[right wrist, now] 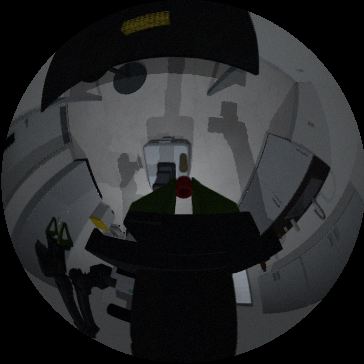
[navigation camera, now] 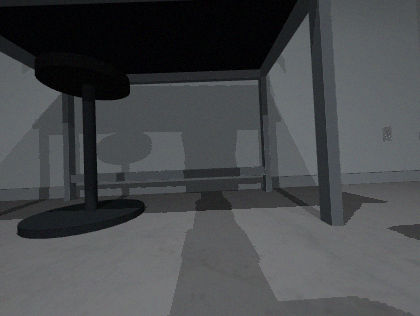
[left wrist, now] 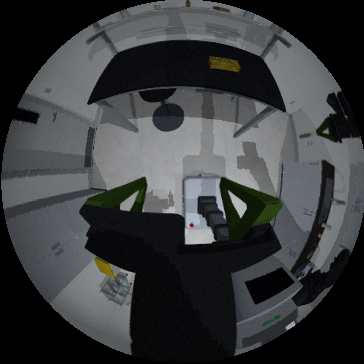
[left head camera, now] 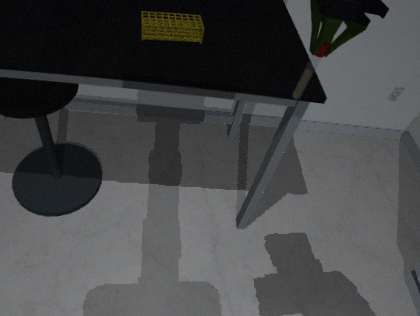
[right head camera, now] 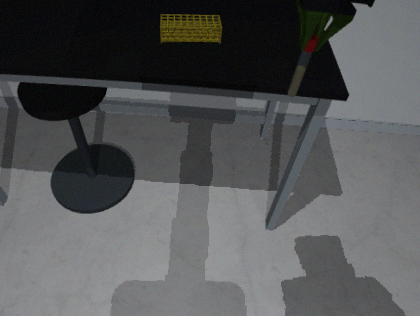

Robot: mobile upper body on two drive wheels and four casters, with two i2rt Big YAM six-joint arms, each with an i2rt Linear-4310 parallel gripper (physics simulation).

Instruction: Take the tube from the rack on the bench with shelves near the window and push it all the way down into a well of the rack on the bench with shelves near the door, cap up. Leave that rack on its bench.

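Where they show: left gripper, between the fingertips: (right wrist: 58, 219) (left wrist: 182, 180); right gripper, between the fingertips: (right wrist: 183, 181) (left wrist: 316, 132) (left head camera: 317, 53) (right head camera: 308, 48); left arm's base, origin of its link: (right wrist: 97, 277).
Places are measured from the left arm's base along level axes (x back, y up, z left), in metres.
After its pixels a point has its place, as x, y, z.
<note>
A yellow wire rack (left head camera: 172, 27) {-1.116, -0.466, -0.268} (right head camera: 191, 29) {-1.116, -0.469, -0.269} (left wrist: 224, 64) {-1.130, -0.482, -0.277} (right wrist: 146, 22) stands on a black-topped bench (left head camera: 75, 50) {-0.986, -0.496, 0.023} (right head camera: 90, 50) {-1.014, -0.496, 0.050} (left wrist: 150, 65) {-1.142, -0.496, 0.235} (right wrist: 210, 37) {-0.980, -0.496, -0.534}, back from its front edge. My right gripper (left head camera: 320, 52) {-0.514, -0.163, -0.440} (right head camera: 310, 46) {-0.514, -0.163, -0.440} (right wrist: 183, 181) {-0.514, -0.163, -0.440} is shut on the tube (left head camera: 302, 83) {-0.508, -0.216, -0.434} (right head camera: 297, 78) {-0.507, -0.212, -0.436} (right wrist: 183, 162) {-0.522, -0.201, -0.440} by its red cap. The tube hangs cap up, slightly tilted in the head views, to the right of the rack and apart from it. My left gripper (left wrist: 182, 180) {-0.359, -0.129, 0.002} is wide open and empty, over the robot's base. Whether the rack's wells hold anything is too small to tell.
A round stool (left head camera: 57, 177) {-1.155, -1.363, 0.250} (right head camera: 92, 177) {-1.154, -1.371, 0.250} (left wrist: 168, 117) {-1.149, -1.377, 0.240} (navigation camera: 80, 218) {-1.053, -1.380, 0.225} stands at the bench's front, left of the rack. A bench leg (left head camera: 267, 172) {-0.872, -0.923, -0.687} (right head camera: 295, 170) {-0.871, -0.907, -0.692} (navigation camera: 327, 125) {-0.872, -1.075, -0.679} stands at the right front corner. Cabinets (right wrist: 285, 165) {-0.296, -0.818, -1.497} stand to the right in the right wrist view.
</note>
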